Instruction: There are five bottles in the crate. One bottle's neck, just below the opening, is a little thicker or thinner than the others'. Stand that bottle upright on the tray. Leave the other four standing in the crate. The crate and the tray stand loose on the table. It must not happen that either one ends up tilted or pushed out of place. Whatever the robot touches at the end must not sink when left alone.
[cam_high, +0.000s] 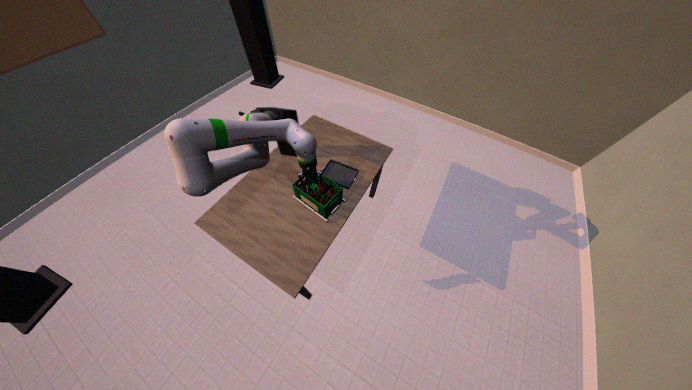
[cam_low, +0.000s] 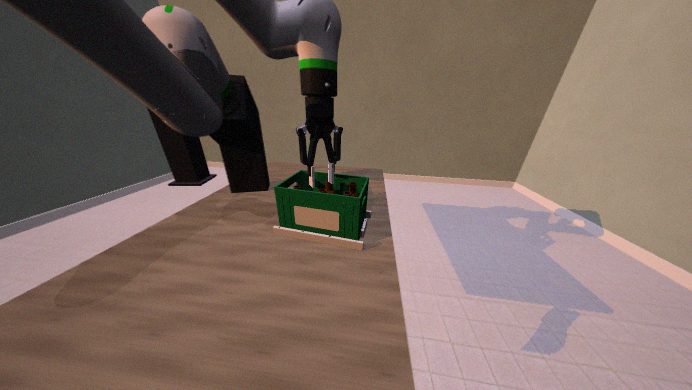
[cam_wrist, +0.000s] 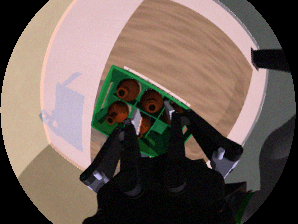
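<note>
My gripper is now 13 cm above the brown bottle. The rest, counted from my hand: dark tray: 6 cm ahead, 31 cm to the left, 20 cm below; then green crate: 1 cm ahead, 4 cm to the left, 13 cm below.
</note>
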